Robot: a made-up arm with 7 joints. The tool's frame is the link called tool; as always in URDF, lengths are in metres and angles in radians. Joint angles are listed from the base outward. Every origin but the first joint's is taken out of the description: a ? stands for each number. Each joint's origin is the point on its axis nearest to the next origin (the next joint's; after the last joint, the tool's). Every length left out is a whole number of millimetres.
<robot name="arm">
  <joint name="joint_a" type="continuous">
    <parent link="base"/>
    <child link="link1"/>
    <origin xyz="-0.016 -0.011 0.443"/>
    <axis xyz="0 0 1"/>
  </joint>
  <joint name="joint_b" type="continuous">
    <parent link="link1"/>
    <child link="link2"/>
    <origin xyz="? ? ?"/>
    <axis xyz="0 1 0"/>
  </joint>
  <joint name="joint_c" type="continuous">
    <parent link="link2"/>
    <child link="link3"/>
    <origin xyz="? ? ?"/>
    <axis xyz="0 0 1"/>
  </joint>
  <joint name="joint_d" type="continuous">
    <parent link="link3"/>
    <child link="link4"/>
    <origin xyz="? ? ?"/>
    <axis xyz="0 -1 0"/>
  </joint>
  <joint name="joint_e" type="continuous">
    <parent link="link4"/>
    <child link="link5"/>
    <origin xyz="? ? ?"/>
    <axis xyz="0 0 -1"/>
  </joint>
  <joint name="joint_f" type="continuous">
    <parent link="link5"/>
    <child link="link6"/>
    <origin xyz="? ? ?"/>
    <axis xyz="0 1 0"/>
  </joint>
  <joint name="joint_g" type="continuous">
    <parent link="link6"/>
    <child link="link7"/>
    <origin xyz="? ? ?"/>
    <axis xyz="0 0 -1"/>
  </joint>
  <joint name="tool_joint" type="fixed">
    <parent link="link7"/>
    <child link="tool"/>
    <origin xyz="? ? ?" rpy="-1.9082 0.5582 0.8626"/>
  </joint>
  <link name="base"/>
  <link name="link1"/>
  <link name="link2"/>
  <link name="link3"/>
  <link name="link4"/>
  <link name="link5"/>
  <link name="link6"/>
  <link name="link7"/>
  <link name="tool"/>
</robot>
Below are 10 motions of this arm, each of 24 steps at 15 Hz.
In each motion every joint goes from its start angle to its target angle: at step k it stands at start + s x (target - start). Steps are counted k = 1, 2, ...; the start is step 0. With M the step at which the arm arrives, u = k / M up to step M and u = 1 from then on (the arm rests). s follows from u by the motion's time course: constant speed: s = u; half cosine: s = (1 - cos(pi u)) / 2; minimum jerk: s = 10 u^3 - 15 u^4 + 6 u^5.
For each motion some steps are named. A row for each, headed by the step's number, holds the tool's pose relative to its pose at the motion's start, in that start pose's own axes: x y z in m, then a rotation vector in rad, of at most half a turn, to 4 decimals.
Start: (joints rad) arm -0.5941 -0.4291 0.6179 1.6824 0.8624 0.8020 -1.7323
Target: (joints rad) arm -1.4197 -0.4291 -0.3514 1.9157 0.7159 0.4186 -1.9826
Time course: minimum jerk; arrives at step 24
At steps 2, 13, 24:
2: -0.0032 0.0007 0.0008 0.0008 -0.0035 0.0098
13: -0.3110 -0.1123 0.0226 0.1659 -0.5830 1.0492
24: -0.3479 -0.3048 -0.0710 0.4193 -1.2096 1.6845

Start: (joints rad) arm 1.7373 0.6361 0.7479 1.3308 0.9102 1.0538 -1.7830
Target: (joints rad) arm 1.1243 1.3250 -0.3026 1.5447 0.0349 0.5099 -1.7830
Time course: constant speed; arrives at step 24
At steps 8, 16, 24:
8: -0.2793 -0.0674 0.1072 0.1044 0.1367 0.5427
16: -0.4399 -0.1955 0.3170 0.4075 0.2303 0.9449
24: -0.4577 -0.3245 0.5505 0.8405 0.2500 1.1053

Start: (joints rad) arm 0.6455 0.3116 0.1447 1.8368 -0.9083 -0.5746 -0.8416
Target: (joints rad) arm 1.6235 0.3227 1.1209 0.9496 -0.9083 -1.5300 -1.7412
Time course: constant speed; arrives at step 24
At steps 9, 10, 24:
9: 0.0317 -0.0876 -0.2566 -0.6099 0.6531 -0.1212
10: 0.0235 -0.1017 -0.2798 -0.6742 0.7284 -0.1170
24: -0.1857 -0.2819 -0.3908 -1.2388 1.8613 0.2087

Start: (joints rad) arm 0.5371 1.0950 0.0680 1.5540 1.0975 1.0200 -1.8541
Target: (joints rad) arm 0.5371 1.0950 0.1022 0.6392 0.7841 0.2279 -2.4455
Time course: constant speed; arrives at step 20
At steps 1, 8, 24:
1: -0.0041 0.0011 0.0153 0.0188 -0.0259 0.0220
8: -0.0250 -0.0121 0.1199 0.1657 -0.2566 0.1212
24: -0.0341 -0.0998 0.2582 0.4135 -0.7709 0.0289

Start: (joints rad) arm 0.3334 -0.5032 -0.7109 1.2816 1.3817 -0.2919 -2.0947
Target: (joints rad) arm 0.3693 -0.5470 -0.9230 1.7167 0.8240 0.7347 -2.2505
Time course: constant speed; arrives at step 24
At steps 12, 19, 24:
12: 0.0432 0.0091 -0.0635 -0.2868 -0.0511 -0.4211
19: 0.0565 0.0014 -0.0855 -0.4250 -0.1640 -0.6433
24: 0.0598 -0.0059 -0.0911 -0.4962 -0.2748 -0.7902

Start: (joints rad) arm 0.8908 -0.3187 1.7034 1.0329 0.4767 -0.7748 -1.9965
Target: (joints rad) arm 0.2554 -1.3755 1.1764 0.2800 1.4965 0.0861 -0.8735
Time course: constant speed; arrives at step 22
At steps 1, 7, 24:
1: 0.0151 -0.0059 0.0119 0.0904 -0.0255 -0.0325
7: 0.0643 -0.0599 0.1034 0.6868 -0.1971 -0.0140
24: -0.0261 -0.2854 0.1947 1.4746 -0.3475 1.4837

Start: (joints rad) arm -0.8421 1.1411 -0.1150 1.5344 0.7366 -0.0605 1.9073
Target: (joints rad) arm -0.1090 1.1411 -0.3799 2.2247 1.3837 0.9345 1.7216
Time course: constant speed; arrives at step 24
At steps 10, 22, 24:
10: -0.1657 0.0809 0.0354 -0.1051 -0.1941 0.3161
22: -0.4491 0.1516 -0.0172 -0.3650 -0.6105 0.8032
24: -0.5003 0.1558 -0.0420 -0.4274 -0.6976 0.8889

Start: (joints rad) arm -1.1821 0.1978 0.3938 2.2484 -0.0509 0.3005 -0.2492
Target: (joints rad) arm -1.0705 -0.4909 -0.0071 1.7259 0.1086 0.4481 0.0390
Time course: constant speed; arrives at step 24
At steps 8, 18, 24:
8: -0.0134 -0.0664 -0.0527 0.0078 0.0311 0.0669
18: -0.0681 -0.1472 -0.1159 0.0272 0.1475 0.1823
24: -0.1194 -0.1945 -0.1477 0.0529 0.2604 0.2542

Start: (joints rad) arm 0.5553 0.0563 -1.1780 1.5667 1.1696 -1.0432 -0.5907
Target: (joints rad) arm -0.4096 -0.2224 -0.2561 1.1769 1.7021 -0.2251 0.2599
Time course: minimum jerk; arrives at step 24
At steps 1, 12, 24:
1: -0.0001 0.0002 0.0001 0.0008 0.0000 0.0007
12: -0.0693 0.0938 0.0490 0.5534 0.1646 0.5648
24: -0.1432 0.0810 0.0789 1.0060 0.4641 1.1200

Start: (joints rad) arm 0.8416 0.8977 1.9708 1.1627 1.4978 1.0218 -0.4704
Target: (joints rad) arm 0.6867 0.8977 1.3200 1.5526 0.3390 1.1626 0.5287
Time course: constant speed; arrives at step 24
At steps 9, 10, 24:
9: -0.0312 -0.0765 -0.0742 -0.2331 0.2148 0.2030
10: -0.0370 -0.0866 -0.0822 -0.2626 0.2497 0.2247
24: -0.1710 -0.2641 -0.1576 -0.7119 0.9599 0.4337

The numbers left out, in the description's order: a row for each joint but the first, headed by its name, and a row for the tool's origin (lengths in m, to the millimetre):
joint_b: -0.002 0.012 0
joint_c: 0.005 0 0.379
joint_d: 0.049 0.01 0
joint_e: 0.018 0 -0.181
joint_f: -0.026 0.009 0
joint_g: 0.112 0 -0.147
tool: 0.03 0.007 0

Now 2 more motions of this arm.
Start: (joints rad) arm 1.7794 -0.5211 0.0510 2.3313 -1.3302 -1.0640 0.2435
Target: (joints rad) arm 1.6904 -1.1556 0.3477 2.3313 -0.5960 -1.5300 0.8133
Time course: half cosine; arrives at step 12
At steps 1, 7, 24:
1: -0.0001 0.0019 -0.0087 -0.0143 0.0181 0.0045
7: 0.0107 -0.0247 -0.2984 -0.5179 0.6909 -0.0977
24: 0.0268 -0.1031 -0.4210 -0.7626 1.0766 -0.3895

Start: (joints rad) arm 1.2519 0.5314 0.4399 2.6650 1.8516 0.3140 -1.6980
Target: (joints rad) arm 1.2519 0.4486 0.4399 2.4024 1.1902 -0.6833 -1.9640
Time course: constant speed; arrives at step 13
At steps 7, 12, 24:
7: -0.0496 -0.0299 -0.0405 -0.3956 -0.5003 0.3752
12: -0.0502 -0.0764 -0.0776 -0.7358 -0.8351 0.5738
24: -0.0471 -0.0876 -0.0838 -0.8099 -0.8961 0.6070

